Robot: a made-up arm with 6 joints.
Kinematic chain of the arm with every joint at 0, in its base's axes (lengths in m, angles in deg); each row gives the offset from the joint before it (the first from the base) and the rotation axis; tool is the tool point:
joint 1: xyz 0 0 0.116 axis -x
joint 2: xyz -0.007 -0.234 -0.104 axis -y
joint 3: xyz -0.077 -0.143 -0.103 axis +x
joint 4: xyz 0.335 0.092 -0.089 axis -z
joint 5: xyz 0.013 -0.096 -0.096 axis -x
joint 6: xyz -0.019 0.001 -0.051 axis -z
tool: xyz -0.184 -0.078 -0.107
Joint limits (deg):
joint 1: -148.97..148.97
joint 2: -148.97..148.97
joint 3: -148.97..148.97
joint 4: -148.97..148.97
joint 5: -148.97..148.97
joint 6: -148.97..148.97
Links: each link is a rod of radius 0.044 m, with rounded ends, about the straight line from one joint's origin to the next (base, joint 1, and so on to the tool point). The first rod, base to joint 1, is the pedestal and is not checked.
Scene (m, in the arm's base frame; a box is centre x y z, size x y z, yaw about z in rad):
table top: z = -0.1
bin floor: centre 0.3 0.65 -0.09 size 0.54 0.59 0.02 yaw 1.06
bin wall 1: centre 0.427 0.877 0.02 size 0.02 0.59 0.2 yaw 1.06
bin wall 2: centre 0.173 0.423 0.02 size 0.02 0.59 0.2 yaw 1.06
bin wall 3: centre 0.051 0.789 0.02 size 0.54 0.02 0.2 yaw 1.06
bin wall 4: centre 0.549 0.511 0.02 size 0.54 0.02 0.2 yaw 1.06
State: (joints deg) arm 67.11 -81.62 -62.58 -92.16 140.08 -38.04
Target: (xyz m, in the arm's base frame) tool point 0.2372 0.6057 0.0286
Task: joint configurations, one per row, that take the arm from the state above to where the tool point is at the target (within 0.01 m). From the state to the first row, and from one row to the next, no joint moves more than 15 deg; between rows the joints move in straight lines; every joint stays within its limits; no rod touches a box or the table.
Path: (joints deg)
1: 74.55 -67.64 -64.26 -93.07 135.71 -34.87
2: 81.99 -53.67 -65.94 -93.98 131.33 -31.71
3: 89.44 -39.69 -67.61 -94.89 126.96 -28.54
4: 96.88 -25.71 -69.29 -95.81 122.59 -25.37
5: 104.32 -11.74 -70.97 -96.72 118.21 -22.21
6: 111.76 2.24 -72.65 -97.63 113.84 -19.04
7: 119.20 16.21 -74.33 -98.54 109.46 -15.87
8: 126.64 30.19 -76.01 -99.45 105.09 -12.71
9: 134.09 44.17 -77.68 -100.36 100.72 -9.54
10: 141.53 58.14 -79.36 -101.27 96.34 -6.37
11: 148.97 72.12 -81.04 -102.18 91.97 -3.21

